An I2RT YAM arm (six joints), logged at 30 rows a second.
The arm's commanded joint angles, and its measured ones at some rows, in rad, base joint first. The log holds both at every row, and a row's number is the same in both.
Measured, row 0:
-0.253, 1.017, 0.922, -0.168, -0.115, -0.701
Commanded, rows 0 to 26:
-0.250, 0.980, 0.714, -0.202, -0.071, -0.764
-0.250, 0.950, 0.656, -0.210, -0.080, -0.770
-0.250, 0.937, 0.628, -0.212, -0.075, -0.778
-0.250, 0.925, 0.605, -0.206, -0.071, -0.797
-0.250, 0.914, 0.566, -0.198, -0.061, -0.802
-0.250, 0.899, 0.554, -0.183, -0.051, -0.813
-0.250, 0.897, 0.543, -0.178, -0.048, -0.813
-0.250, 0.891, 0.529, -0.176, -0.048, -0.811
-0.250, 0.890, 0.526, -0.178, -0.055, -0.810
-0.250, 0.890, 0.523, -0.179, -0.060, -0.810
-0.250, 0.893, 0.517, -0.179, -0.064, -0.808
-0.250, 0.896, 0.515, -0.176, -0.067, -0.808
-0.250, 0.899, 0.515, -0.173, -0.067, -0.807
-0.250, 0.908, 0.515, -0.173, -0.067, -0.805
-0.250, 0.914, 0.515, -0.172, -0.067, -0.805
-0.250, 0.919, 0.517, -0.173, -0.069, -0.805
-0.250, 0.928, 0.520, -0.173, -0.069, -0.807
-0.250, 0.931, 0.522, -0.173, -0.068, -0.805
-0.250, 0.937, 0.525, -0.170, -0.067, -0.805
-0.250, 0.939, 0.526, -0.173, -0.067, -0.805
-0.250, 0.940, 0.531, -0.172, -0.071, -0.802
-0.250, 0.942, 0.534, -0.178, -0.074, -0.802
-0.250, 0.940, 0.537, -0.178, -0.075, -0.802
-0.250, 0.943, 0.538, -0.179, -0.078, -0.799
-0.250, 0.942, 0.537, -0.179, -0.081, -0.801
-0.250, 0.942, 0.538, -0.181, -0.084, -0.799
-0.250, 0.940, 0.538, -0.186, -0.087, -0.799
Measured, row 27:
-0.253, 0.947, 0.531, -0.205, -0.062, -0.802
